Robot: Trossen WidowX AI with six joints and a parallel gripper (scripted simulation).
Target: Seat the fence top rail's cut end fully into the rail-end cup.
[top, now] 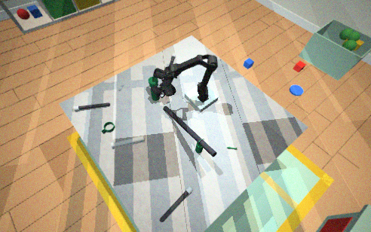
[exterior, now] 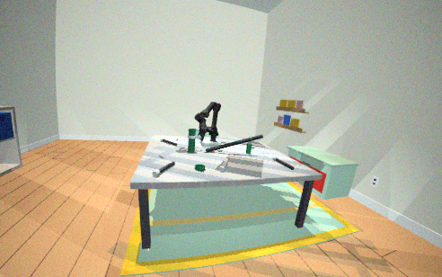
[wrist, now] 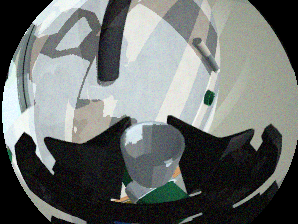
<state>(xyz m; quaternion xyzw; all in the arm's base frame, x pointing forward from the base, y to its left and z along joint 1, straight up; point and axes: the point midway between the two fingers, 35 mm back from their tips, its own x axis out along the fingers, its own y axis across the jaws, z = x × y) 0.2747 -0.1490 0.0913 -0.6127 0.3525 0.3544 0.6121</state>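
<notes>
My gripper tip is 30 mm to the left of the rail-end cup, 30 mm below it and 20 mm past it. Also, from my gripper tip: green loop cap 440 mm to the left, 20 mm behind; green bolt 570 mm to the left, 210 mm behind, 100 mm below; white pipe 340 mm ahead, 120 mm to the left, 90 mm below.
</notes>
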